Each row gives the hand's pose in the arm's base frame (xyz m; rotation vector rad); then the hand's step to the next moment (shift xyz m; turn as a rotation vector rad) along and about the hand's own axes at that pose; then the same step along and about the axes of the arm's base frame.
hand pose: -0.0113 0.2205 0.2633 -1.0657 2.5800 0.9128
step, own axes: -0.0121 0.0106 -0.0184 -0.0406 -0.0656 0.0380
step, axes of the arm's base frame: 0.0022 0.0014 0.0243 0.0730 0.0104 -0.0442
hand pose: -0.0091 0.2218 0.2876 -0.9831 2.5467 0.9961
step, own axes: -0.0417 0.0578 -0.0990 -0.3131 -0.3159 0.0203
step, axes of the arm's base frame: -0.0049 -0.0141 0.1211 0.4433 0.0003 -0.0416
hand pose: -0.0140 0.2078 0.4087 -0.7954 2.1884 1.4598
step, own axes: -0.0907 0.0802 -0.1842 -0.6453 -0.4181 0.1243
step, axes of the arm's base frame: 0.0155 -0.1248 0.1810 0.7637 0.1458 0.0466
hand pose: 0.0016 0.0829 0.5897 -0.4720 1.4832 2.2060
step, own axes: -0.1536 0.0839 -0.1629 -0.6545 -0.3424 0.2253
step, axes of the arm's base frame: 0.0913 -0.2046 0.0835 0.7274 0.2132 0.1474
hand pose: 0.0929 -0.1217 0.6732 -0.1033 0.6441 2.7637
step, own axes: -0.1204 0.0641 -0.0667 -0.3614 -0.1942 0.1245
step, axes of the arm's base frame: 0.0952 -0.1172 -0.0164 0.4032 0.1222 0.0793
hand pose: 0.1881 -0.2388 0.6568 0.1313 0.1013 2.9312
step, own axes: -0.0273 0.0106 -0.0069 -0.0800 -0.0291 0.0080
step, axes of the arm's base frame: 0.0238 -0.0164 -0.0083 0.0846 0.0123 -0.0008
